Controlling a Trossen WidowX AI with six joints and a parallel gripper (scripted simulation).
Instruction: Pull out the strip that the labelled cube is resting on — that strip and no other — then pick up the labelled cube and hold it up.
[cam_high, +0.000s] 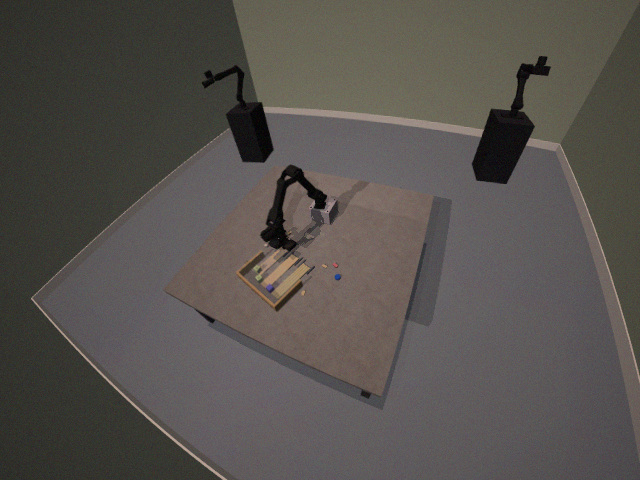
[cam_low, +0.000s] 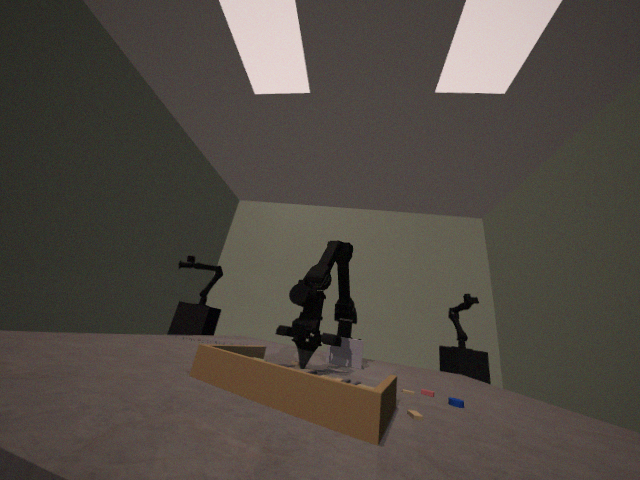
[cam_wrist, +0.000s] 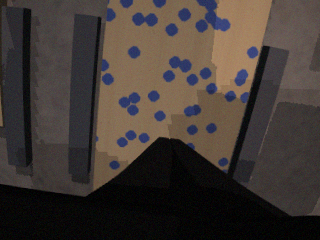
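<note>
Now: the strip 9 cm ahead of my gripper tip and 4 cm to the right of it. Also, from my gripper tip: blue disc: 35 cm to the left, 13 cm ahead; then red piece: 32 cm to the left, 6 cm ahead; then tan bit: 26 cm ahead, 20 cm to the left.
</note>
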